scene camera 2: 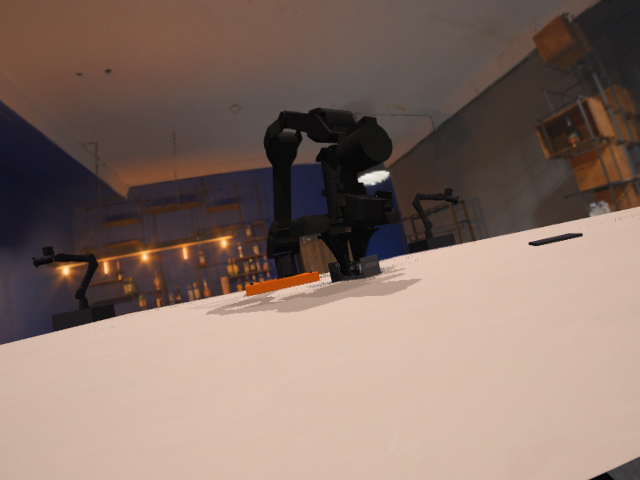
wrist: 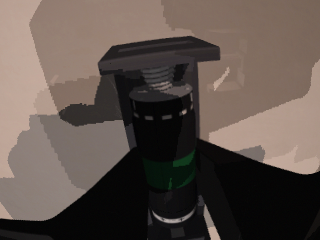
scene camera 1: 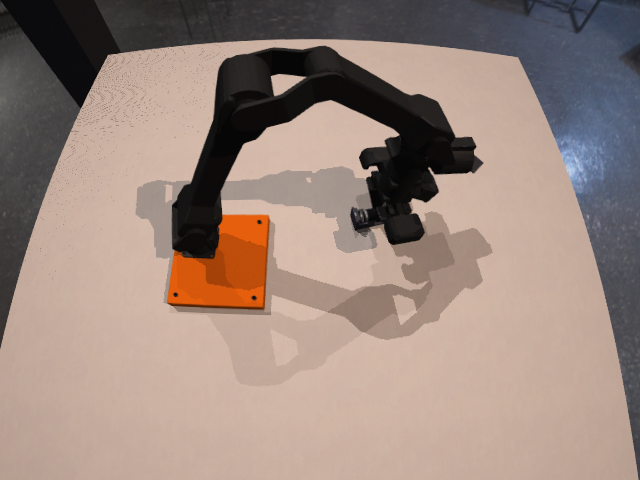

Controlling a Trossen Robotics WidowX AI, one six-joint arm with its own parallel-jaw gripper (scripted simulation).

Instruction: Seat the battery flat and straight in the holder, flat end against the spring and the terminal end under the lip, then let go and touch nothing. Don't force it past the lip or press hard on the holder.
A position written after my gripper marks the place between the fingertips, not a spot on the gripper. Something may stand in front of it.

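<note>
My gripper (scene camera 2: 353, 272), (wrist: 166, 151), (scene camera 1: 377, 215) is visible, as is a battery (wrist: 164, 122).
</note>
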